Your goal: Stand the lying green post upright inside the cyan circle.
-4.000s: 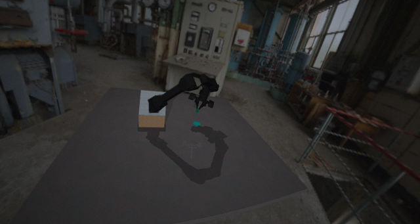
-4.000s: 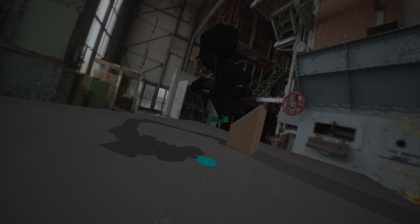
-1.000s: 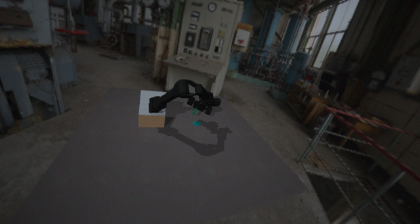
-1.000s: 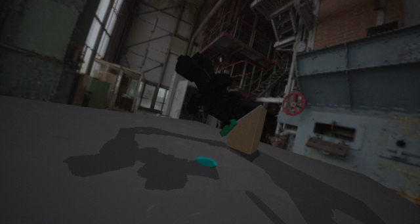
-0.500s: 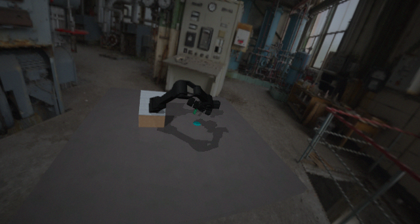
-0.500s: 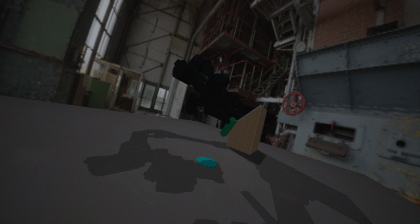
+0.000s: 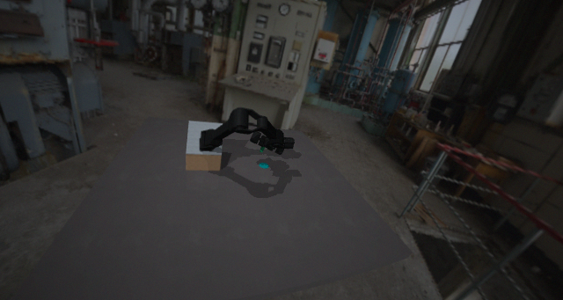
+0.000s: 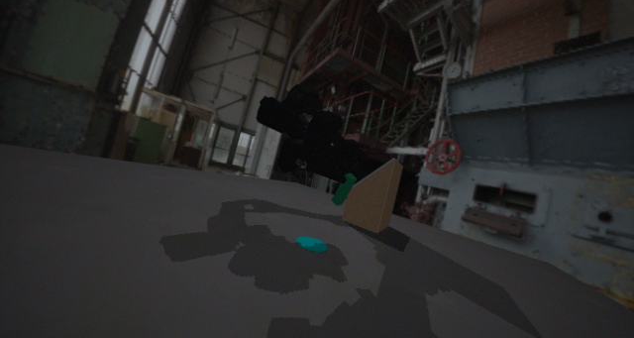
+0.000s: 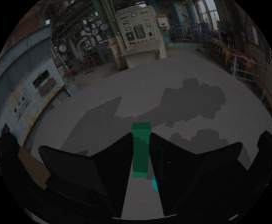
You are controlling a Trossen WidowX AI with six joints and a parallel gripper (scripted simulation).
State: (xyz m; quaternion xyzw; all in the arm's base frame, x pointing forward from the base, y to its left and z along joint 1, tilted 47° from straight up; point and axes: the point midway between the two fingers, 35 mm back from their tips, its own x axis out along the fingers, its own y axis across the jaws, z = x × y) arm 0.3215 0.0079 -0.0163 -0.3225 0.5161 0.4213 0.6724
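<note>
The cyan circle lies 130 mm below my gripper tip, 40 mm to the right of it and 10 mm ahead of it. Also, from my gripper tip: green post (20 mm below, 10 mm to the right, 10 mm behind).
</note>
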